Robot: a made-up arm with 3 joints.
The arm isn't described. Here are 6 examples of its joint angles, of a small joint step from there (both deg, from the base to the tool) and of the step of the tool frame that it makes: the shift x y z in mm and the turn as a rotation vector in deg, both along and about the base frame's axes.
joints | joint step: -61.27 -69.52 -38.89 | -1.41 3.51 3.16
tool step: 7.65 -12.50 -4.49 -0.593 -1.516 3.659
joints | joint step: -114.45 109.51 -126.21 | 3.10 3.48 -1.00
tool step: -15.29 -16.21 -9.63 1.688 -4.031 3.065
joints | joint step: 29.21 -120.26 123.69 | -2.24 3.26 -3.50
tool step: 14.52 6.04 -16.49 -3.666 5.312 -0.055
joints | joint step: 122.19 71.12 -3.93 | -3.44 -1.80 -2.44
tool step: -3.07 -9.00 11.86 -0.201 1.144 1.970
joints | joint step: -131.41 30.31 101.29 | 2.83 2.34 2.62
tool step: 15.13 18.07 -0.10 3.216 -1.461 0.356
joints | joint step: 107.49 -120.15 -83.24 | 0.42 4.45 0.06
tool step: -9.91 -4.29 -3.17 1.380 -0.473 -4.231
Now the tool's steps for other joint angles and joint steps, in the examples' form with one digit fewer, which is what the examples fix.
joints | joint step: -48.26 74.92 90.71 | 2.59 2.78 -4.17
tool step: 11.8 2.9 33.0 -2.62 -6.64 1.36
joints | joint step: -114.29 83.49 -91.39 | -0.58 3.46 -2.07
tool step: -18.2 -2.4 4.5 1.28 -1.48 3.22
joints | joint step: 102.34 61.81 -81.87 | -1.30 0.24 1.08
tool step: -8.2 -2.3 0.2 -0.45 2.25 -0.34
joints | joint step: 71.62 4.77 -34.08 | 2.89 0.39 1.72
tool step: 1.4 -5.5 -6.8 -1.75 -2.74 0.13
